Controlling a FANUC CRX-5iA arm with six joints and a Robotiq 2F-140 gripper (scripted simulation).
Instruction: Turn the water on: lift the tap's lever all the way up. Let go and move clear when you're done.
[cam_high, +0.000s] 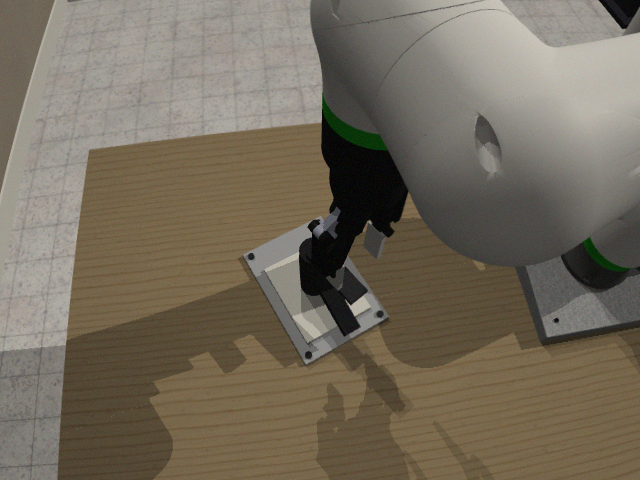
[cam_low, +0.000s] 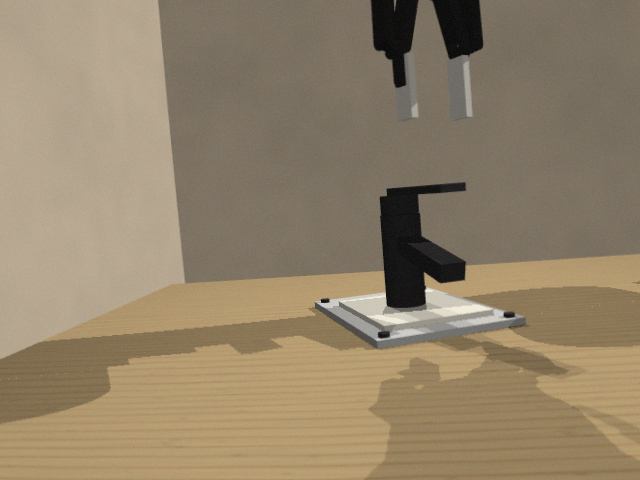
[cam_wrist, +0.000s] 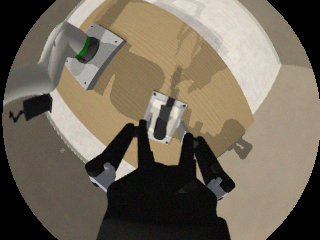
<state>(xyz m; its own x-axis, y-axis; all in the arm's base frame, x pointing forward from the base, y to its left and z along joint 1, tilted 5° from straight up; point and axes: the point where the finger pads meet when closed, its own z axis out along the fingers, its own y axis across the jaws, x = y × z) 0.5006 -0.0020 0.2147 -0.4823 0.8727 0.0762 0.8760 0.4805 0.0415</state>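
The lever lies 1 cm ahead of my hand, 3 cm to the right of it and 10 cm below it. From my hand the other things lie so: tap (3 cm ahead, 5 cm to the right, 16 cm below).
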